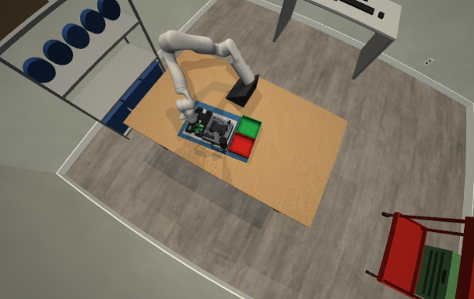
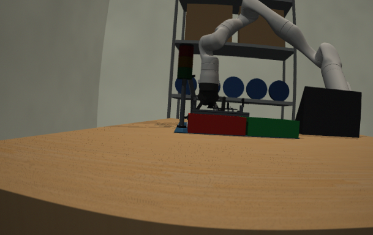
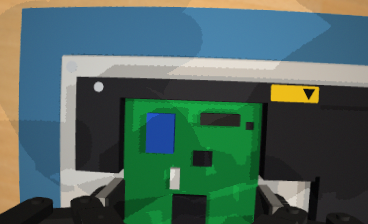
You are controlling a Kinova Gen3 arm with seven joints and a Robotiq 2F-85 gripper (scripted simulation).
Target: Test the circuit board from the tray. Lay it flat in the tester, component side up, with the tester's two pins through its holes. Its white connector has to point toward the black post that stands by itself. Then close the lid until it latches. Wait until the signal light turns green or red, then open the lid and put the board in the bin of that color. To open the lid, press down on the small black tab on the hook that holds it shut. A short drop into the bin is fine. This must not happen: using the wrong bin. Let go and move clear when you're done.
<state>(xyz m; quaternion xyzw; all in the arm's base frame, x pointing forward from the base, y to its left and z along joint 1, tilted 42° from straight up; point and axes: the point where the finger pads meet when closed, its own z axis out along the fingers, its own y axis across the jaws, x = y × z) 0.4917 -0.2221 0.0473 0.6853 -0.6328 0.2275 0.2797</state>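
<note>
The green circuit board lies right at my hand. The rest, counted from my hand: tester lid: 180 mm to the left, 160 mm above, 70 mm ahead; red bin: 370 mm to the left, 30 mm behind, 10 mm below; green bin: 350 mm to the left, 180 mm behind, 10 mm below.
</note>
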